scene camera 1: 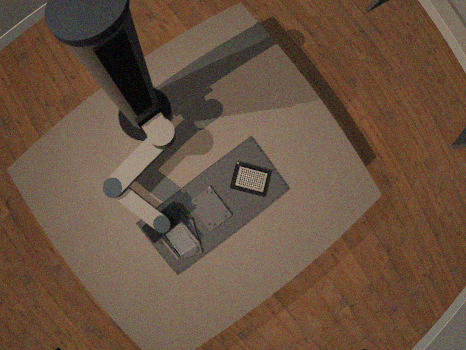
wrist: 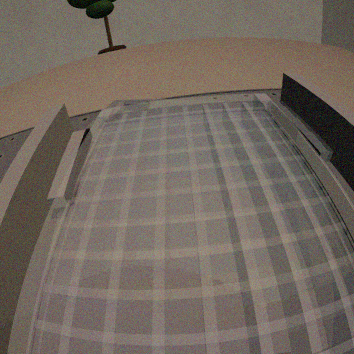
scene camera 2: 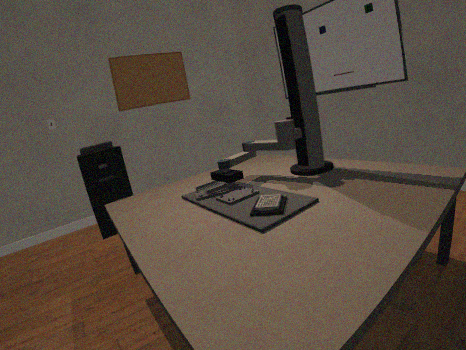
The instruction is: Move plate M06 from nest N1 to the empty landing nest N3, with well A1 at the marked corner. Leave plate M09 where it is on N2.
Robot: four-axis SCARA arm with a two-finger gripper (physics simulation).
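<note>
Plate M06 [scene camera 1: 182,240] [scene camera 2: 211,188] [wrist: 185,215], a pale translucent plate with a grid of wells, sits at nest N1 at one end of the dark board. My gripper [scene camera 1: 183,239] [wrist: 179,99] is lowered around it, with its finger pads against the plate's two opposite sides. The gripper appears shut on the plate. Landing nest N3 [scene camera 1: 212,210] [scene camera 2: 235,196], grey and empty, is in the middle of the board. Plate M09 [scene camera 1: 251,179] [scene camera 2: 269,201], cream with dark wells, sits in the black nest N2 [scene camera 2: 283,205] at the other end. Well A1 cannot be made out on M06.
The dark board [scene camera 1: 252,145] [scene camera 2: 300,201] lies on the beige table [scene camera 1: 310,210] [scene camera 2: 240,270]. The arm's column [scene camera 1: 107,60] [scene camera 2: 307,100] stands behind it. A black cabinet [scene camera 2: 106,180] stands beyond the table, and a plant [wrist: 107,30] shows past the table edge.
</note>
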